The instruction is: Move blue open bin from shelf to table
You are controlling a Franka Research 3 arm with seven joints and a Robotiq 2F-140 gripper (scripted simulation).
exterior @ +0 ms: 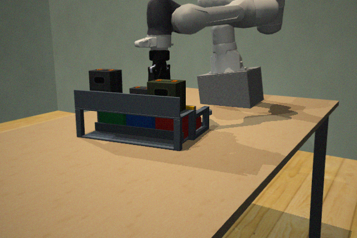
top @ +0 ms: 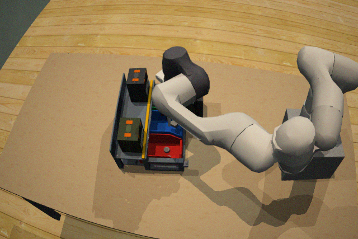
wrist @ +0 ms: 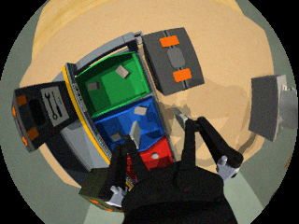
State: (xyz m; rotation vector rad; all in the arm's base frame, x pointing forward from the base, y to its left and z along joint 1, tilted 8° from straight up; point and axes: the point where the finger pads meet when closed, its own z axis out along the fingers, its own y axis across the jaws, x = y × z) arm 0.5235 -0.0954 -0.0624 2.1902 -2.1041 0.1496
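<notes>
Right now my hand is 80 mm short of the blue open bin, 40 mm above it and 10 mm to the right of it. From my hand the other things lie so: yellow bar: 130 mm ahead, 30 mm above, 10 mm to the left; red bin: 120 mm to the left, 70 mm ahead, 40 mm below; green bin: 110 mm to the right, 80 mm ahead, 40 mm below.
</notes>
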